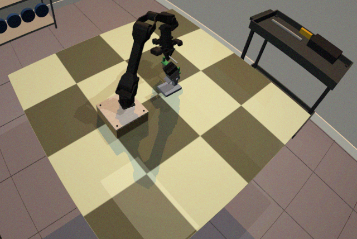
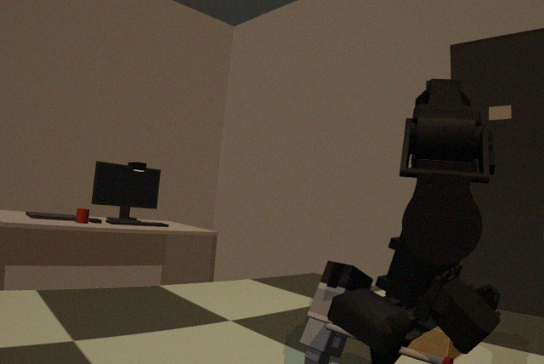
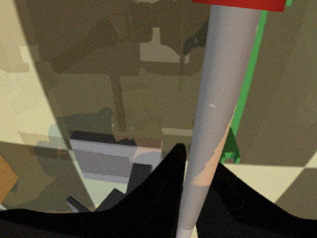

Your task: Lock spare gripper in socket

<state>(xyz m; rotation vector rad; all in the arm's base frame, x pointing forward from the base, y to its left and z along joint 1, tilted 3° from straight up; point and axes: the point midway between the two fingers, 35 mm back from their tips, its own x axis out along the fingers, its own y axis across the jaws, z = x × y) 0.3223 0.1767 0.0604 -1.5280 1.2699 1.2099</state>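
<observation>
Now: the mount block 40 mm behind my gripper tip, 120 mm to the right of it and 30 mm below it. Also, from my gripper tip: green strip (40 mm ahead, 20 mm to the left, 60 mm below); spare gripper (50 mm behind, 130 mm to the right, 40 mm above).
</observation>
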